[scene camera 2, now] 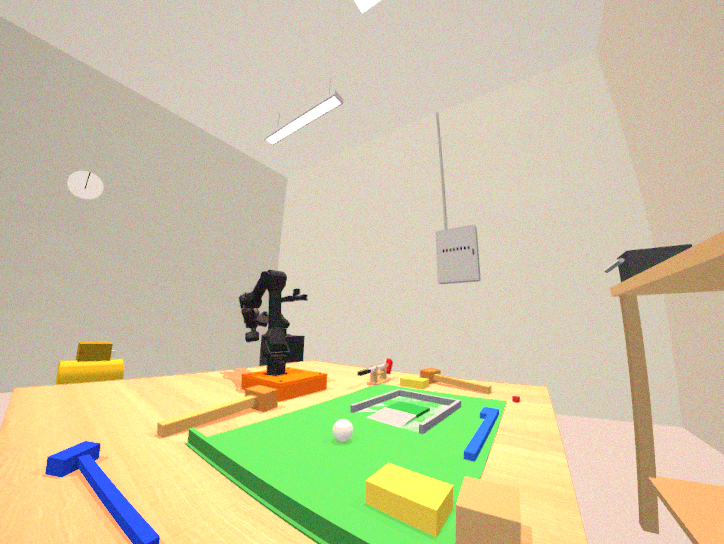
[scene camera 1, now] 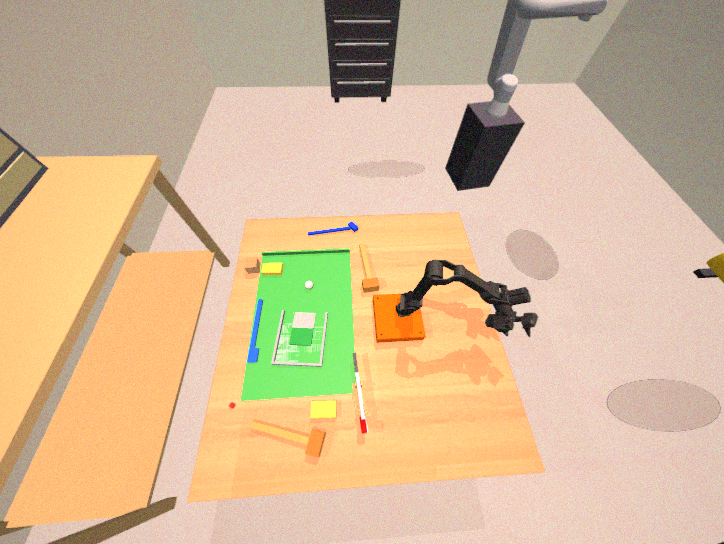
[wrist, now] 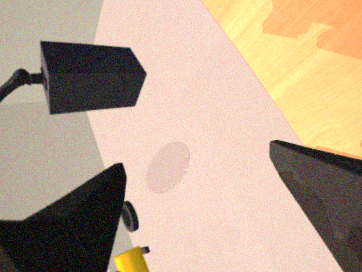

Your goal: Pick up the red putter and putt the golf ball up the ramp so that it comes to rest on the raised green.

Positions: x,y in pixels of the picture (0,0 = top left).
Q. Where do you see a wooden mallet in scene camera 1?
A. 314,442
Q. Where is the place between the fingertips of the gripper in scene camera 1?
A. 518,336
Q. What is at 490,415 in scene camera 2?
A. A blue bar.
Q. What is the gripper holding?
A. Nothing.
